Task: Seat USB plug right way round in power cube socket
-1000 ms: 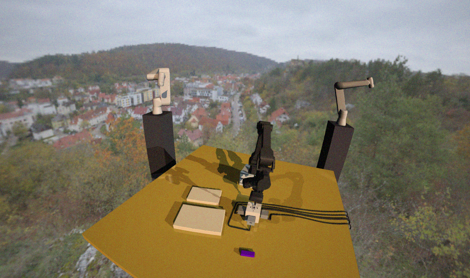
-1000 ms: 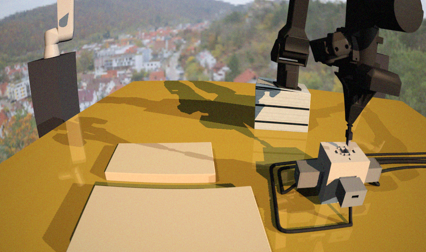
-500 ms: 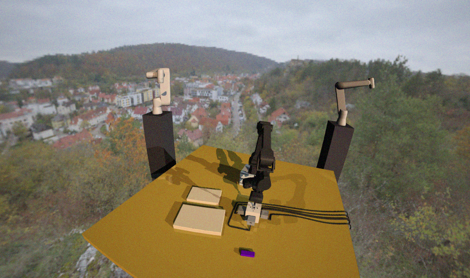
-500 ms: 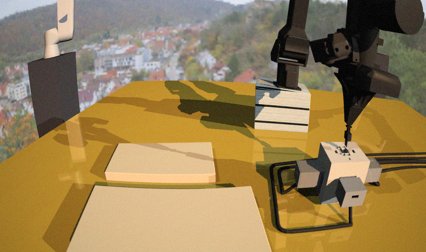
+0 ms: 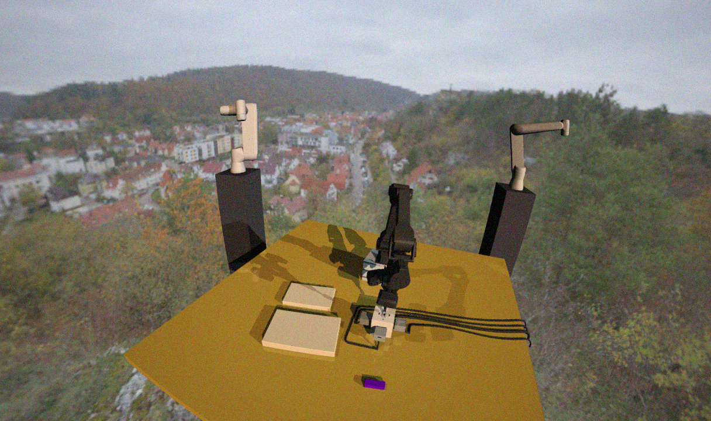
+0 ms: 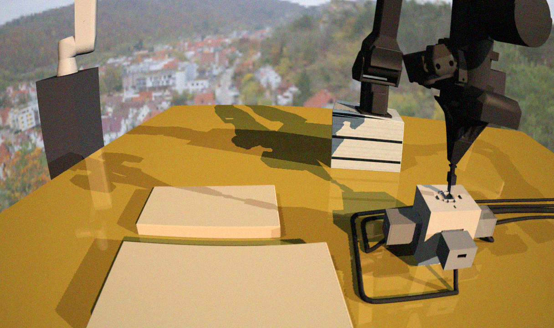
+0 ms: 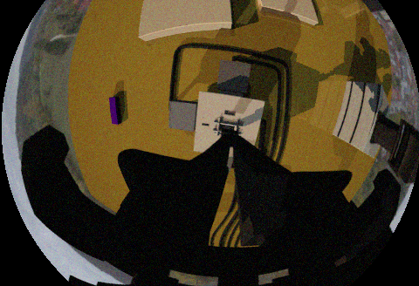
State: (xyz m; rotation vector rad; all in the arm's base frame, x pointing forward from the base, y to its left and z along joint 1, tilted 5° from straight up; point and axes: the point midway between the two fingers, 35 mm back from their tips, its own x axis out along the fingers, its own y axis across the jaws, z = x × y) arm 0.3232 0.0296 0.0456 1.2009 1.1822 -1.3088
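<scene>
The USB plug is 2 cm below my gripper tip. Round my gripper tip: purple block: 24 cm ahead, 12 cm below.
</scene>
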